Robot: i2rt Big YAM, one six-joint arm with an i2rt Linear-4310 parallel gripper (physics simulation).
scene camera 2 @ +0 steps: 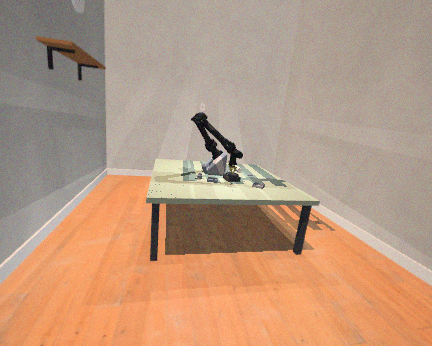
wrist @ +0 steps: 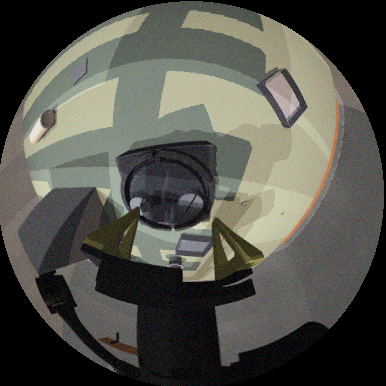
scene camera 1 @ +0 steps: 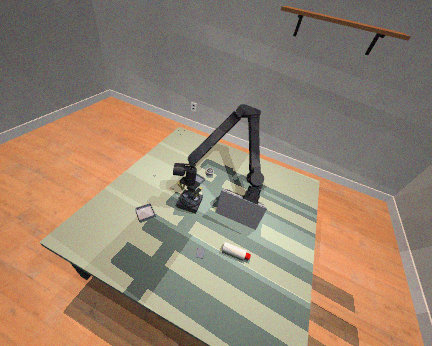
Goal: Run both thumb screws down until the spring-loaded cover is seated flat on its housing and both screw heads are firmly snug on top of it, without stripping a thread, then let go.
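Where they show: gripper, fingertip midpoint: (scene camera 2: 231, 172) (wrist: 176, 215) (scene camera 1: 189, 193); arm's base, link origin: (scene camera 2: 217, 155) (scene camera 1: 250, 200).
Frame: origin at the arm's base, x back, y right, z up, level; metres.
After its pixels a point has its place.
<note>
The dark square housing (scene camera 1: 186, 206) @[z -0.127, x -0.339, y -0.110 m] (scene camera 2: 231, 177) @[z -0.126, x -0.408, y -0.023 m] (wrist: 125, 160) @[z -0.126, x -0.292, y -0.101 m] stands on the table, below my gripper. The dark round cover (wrist: 162, 177) @[z -0.113, x -0.343, y -0.081 m] lies inside the housing's ring in the wrist view. One pale slotted screw head (wrist: 136, 203) @[z -0.101, x -0.307, y -0.053 m] is at the cover's left, close to the left fingertip; the other screw head (wrist: 191, 201) @[z -0.099, x -0.376, y -0.056 m] is at its right. Whether the cover is flat and how high the heads sit cannot be told. My gripper (scene camera 1: 190, 190) @[z -0.094, x -0.358, y -0.038 m] (scene camera 2: 234, 170) @[z -0.094, x -0.358, y -0.038 m] (wrist: 176, 215) @[z -0.094, x -0.358, y -0.038 m] is open and empty, its yellow fingers wide apart, pointing down above the housing's near side in the wrist view.
A large grey slanted block (scene camera 1: 241, 209) @[z -0.039, x -0.029, y -0.051 m] (wrist: 60, 220) @[z -0.056, x -0.155, y -0.046 m] stands beside the arm's base. A shallow tray (scene camera 1: 145, 213) @[z -0.165, x -0.540, y -0.235 m] (wrist: 283, 97) @[z -0.165, x -0.544, y -0.230 m], a second tray (wrist: 194, 245) @[z -0.165, x -0.393, y 0.159 m], a small grey cylinder (scene camera 1: 209, 172) @[z -0.129, x -0.324, y 0.234 m] (wrist: 175, 262) @[z -0.139, x -0.331, y 0.233 m], a white bottle with red cap (scene camera 1: 235, 251) @[z -0.120, x 0.014, y -0.260 m] and a thin card (scene camera 1: 200, 252) @[z -0.163, x -0.155, y -0.320 m] lie around.
</note>
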